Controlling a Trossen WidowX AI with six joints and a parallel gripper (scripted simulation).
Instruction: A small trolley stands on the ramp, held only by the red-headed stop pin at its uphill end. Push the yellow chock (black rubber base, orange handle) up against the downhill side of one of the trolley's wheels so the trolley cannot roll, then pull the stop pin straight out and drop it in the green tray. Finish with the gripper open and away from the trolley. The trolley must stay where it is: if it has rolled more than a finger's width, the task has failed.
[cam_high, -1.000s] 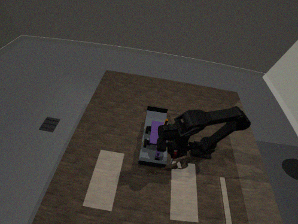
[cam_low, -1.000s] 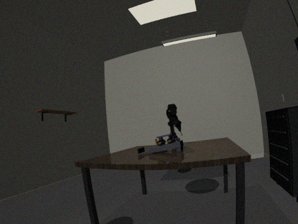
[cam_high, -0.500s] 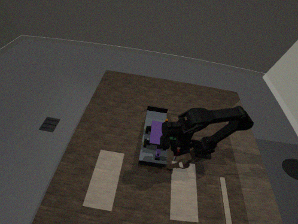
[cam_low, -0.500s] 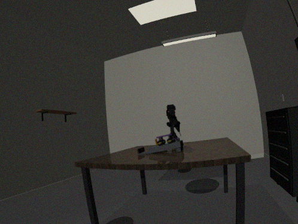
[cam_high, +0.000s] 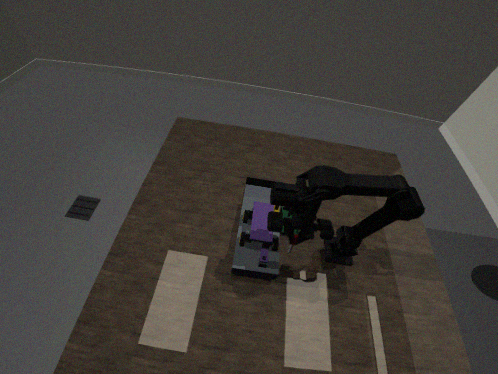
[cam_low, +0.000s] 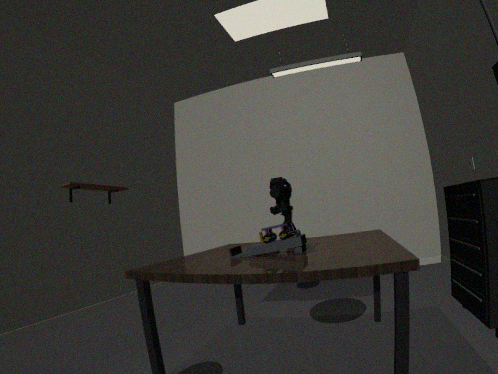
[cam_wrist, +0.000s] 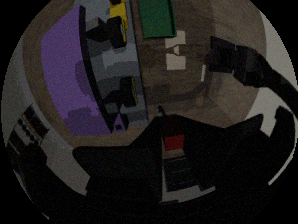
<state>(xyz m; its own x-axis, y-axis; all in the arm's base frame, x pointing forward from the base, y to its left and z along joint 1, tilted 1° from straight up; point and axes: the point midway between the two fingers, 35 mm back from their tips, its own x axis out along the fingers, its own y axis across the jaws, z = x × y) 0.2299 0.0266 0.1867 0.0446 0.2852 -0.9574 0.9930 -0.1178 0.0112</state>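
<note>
My gripper tip is 20 mm short of the yellow chock, 150 mm to the left of it and 80 mm above it. Also, from my gripper tip: red-headed stop pin (right at my gripper tip); dark raised ramp end (60 mm ahead, 330 mm to the right, 130 mm below); purple trolley (90 mm ahead, 70 mm to the right, 50 mm below).
</note>
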